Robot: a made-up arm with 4 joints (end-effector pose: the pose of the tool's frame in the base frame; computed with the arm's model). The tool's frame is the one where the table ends. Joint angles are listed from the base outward.
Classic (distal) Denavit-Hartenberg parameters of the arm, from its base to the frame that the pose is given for. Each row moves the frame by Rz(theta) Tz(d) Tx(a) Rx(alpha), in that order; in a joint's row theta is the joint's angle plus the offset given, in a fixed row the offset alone. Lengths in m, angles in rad.
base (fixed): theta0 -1.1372, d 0, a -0.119, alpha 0
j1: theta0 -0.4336, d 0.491, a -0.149, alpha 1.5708
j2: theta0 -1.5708, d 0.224, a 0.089, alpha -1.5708
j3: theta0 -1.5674, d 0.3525, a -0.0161, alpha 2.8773
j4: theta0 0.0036, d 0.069, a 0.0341, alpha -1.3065
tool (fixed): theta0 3.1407, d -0.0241, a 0, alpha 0
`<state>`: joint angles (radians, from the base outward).
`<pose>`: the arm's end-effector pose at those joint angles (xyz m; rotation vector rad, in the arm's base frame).
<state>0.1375 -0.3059 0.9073 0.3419</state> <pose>-0.2783 -0.0201 0.3048 0.2971 -0.5651 0.1249</pose>
Working (the frame after each row of the table, in the pose's form):
after base (fixed): -0.0500 0.1080 0.0000 0.0000 0.0000 -1.1372
after j1: -0.0704 0.2556 0.4910 1.2711 -1.1073 -1.1073
after j2: -0.2960 0.2514 0.4061 1.3125 1.5066 -0.9619
after j3: -0.2396 -0.0840 0.3121 -0.9017 1.1061 2.1858
after j4: -0.2905 -0.0275 0.3241 0.8396 0.4409 -2.8651

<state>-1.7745 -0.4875 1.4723 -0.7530</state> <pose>-0.0683 0.3170 0.2848 -1.6659 -2.0322 -1.5434</pose>
Working (the frame after each row of the table, in the pose's form):
after base (fixed): -0.0500 0.1080 0.0000 0.0000 0.0000 -1.1372
after j1: 0.0959 0.0778 0.4910 0.2161 2.1142 2.1142
after j2: 0.1821 0.2888 0.4124 -2.5921 0.2649 1.5596
after j3: -0.1306 0.3518 0.2614 -0.0770 1.0742 0.0443
after j4: -0.0565 0.3345 0.2731 -1.6062 1.3179 0.1140

